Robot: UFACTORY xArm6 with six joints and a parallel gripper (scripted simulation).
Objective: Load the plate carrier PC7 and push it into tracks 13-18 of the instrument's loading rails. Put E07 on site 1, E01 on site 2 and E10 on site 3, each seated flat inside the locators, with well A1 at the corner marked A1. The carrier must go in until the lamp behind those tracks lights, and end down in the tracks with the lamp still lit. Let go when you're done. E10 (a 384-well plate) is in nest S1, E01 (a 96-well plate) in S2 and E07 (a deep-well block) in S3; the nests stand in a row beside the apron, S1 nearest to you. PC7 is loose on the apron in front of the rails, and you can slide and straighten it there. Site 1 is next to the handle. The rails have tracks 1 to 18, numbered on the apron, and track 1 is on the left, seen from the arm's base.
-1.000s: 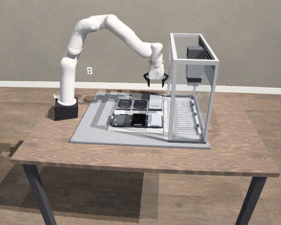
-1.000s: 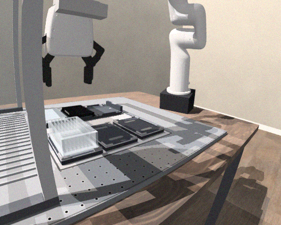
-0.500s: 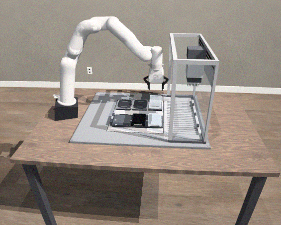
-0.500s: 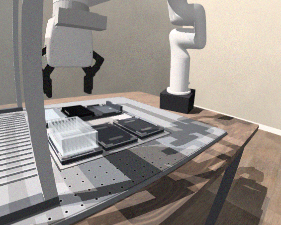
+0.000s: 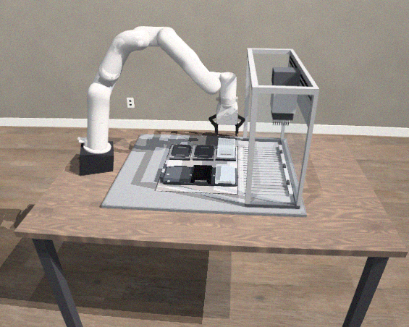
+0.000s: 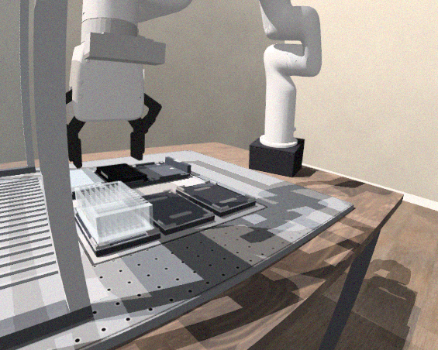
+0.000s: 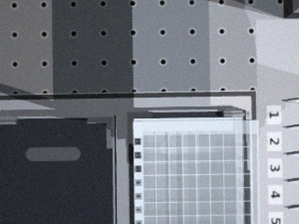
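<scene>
Now: hand 8 cm above the deep-well block E07. From my hand the other things lie so: nest S2: 11 cm below, 11 cm behind, 1 cm to the left; corner mark: 16 cm behind, 10 cm below, 4 cm to the right; 384-well plate E10: 21 cm to the right, 10 cm below, 3 cm behind.
</scene>
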